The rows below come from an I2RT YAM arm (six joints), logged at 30 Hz.
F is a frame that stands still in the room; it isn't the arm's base.
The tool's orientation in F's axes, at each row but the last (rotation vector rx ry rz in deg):
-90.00, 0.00, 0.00
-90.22, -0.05, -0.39
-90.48, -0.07, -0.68
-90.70, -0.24, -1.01
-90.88, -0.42, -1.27
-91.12, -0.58, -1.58
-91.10, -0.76, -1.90
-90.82, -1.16, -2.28
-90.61, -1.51, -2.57
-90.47, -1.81, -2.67
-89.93, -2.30, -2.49
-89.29, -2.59, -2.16
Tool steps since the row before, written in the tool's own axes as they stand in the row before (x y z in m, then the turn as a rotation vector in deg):
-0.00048, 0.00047, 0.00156, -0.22, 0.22, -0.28
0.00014, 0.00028, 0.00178, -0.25, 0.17, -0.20
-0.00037, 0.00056, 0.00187, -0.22, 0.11, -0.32
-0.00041, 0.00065, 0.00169, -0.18, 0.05, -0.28
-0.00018, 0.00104, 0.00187, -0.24, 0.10, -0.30
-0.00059, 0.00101, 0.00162, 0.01, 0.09, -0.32
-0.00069, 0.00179, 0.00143, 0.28, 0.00, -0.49
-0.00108, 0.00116, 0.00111, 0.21, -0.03, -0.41
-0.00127, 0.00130, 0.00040, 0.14, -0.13, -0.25
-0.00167, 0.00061, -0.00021, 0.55, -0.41, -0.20
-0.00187, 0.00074, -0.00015, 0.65, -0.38, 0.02
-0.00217, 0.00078, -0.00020, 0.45, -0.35, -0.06
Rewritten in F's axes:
-0.00048, 0.00156, -0.00047, -0.22, -0.28, -0.22
0.00015, 0.00178, -0.00029, -0.25, -0.20, -0.17
-0.00035, 0.00187, -0.00058, -0.22, -0.32, -0.11
-0.00039, 0.00169, -0.00068, -0.18, -0.28, -0.05
-0.00014, 0.00186, -0.00107, -0.24, -0.30, -0.10
-0.00055, 0.00161, -0.00106, 0.01, -0.32, -0.08
-0.00062, 0.00140, -0.00184, 0.27, -0.49, 0.02
-0.00102, 0.00111, -0.00122, 0.20, -0.41, 0.04
-0.00121, 0.00040, -0.00136, 0.13, -0.25, 0.14
-0.00164, -0.00020, -0.00069, 0.53, -0.20, 0.44
-0.00183, -0.00015, -0.00084, 0.63, 0.02, 0.41
-0.00212, -0.00020, -0.00090, 0.43, -0.06, 0.37

